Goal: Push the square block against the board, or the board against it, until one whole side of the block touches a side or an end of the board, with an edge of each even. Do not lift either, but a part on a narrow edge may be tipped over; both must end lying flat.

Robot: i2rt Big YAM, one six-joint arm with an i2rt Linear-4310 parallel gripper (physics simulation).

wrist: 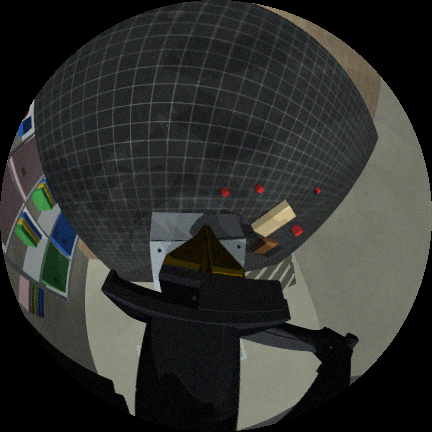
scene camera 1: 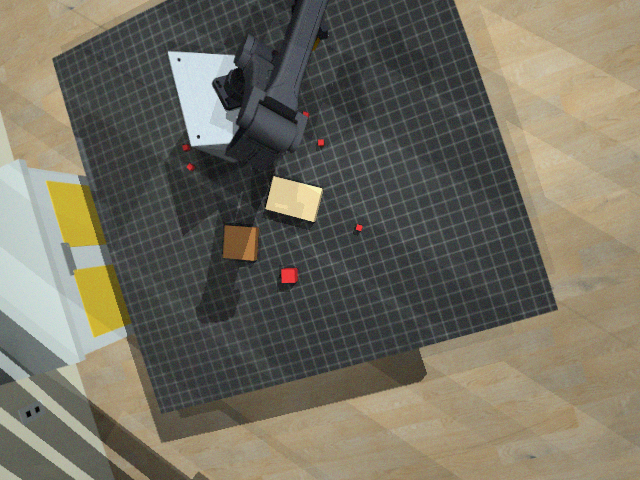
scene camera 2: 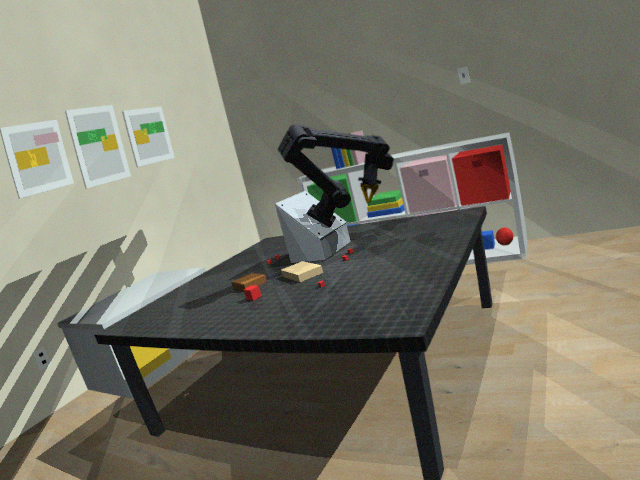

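Where they show: gripper, fingertip midpoint: [wrist: 205, 229] [scene camera 1: 312, 50] [scene camera 2: 368, 202]; arm's base, origin of the base link: [scene camera 1: 236, 91] [scene camera 2: 320, 216].
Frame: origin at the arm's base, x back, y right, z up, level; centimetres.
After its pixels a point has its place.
Observation:
The square block [scene camera 1: 239, 242] @(z -12.6, x -35.8, y 22.3 cm) [scene camera 2: 249, 282] @(z -12.9, x -40.5, y 19.4 cm) [wrist: 264, 245] @(z -12.6, x -34.0, y 19.2 cm) is orange-brown and lies flat on the table. The board [scene camera 1: 293, 198] @(z -12.6, x -31.3, y 1.0 cm) [scene camera 2: 301, 271] @(z -12.6, x -36.6, y -1.4 cm) [wrist: 274, 219] @(z -12.6, x -29.6, y -1.0 cm) is a cream rectangle, also lying flat. In scene camera 1 the block is below and left of the board, with a strip of table between them; they do not touch, and their sides are turned a little from each other. My gripper [scene camera 2: 368, 200] @(z 2.5, x -1.9, y -22.8 cm) [wrist: 205, 229] @(z 2.5, x -1.9, y -22.8 cm) is shut and empty, high above the table and well away from both parts. In scene camera 1 the arm hides most of it.
A larger red cube [scene camera 1: 288, 275] @(z -11.5, x -51.4, y 12.2 cm) [scene camera 2: 252, 292] @(z -12.7, x -53.6, y 11.2 cm) [wrist: 297, 230] @(z -12.2, x -50.1, y 10.8 cm) lies near the block. A small red cube [scene camera 1: 358, 227] @(z -13.9, x -47.5, y -12.7 cm) [scene camera 2: 321, 284] @(z -14.6, x -48.4, y -13.1 cm) lies right of the board. Several more lie around the pale arm base [scene camera 1: 188, 103] @(z 10.1, x -1.4, y 10.5 cm) [scene camera 2: 299, 237] @(z -4.6, x -13.4, y 6.4 cm). The dark gridded table [scene camera 1: 439, 232] @(z -15.5, x -58.9, y -33.1 cm) [scene camera 2: 372, 310] @(z -15.5, x -73.8, y -36.8 cm) bears them all.

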